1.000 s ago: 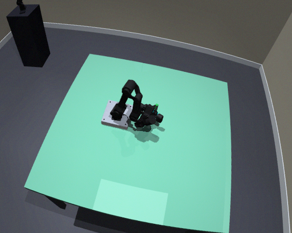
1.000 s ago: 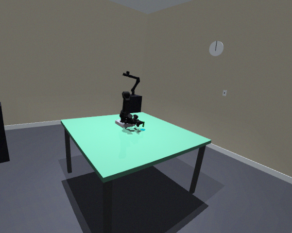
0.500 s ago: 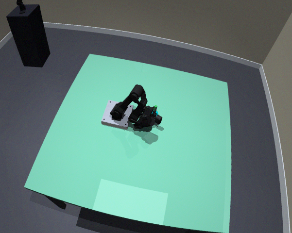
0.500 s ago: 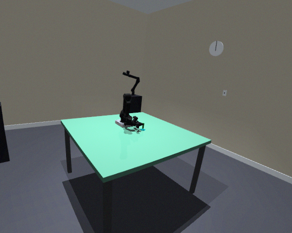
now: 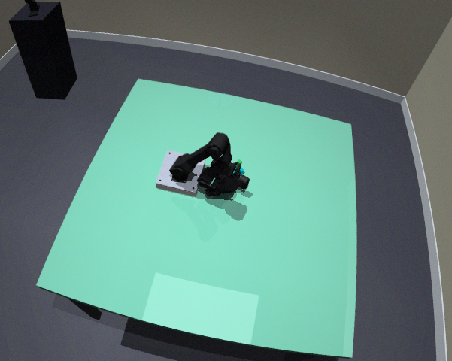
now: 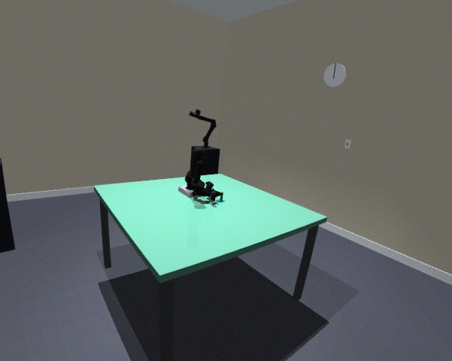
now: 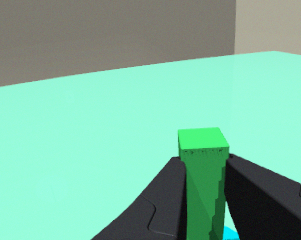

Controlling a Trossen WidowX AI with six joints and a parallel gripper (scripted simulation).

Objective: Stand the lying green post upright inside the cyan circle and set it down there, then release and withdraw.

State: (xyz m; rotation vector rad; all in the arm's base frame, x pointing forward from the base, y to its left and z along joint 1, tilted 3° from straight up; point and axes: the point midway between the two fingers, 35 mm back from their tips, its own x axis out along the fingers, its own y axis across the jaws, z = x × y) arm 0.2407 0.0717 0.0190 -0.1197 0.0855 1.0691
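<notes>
The green post is 20 mm below my gripper tip. From my gripper tip the other things lie so: cyan circle (60 mm below).
</notes>
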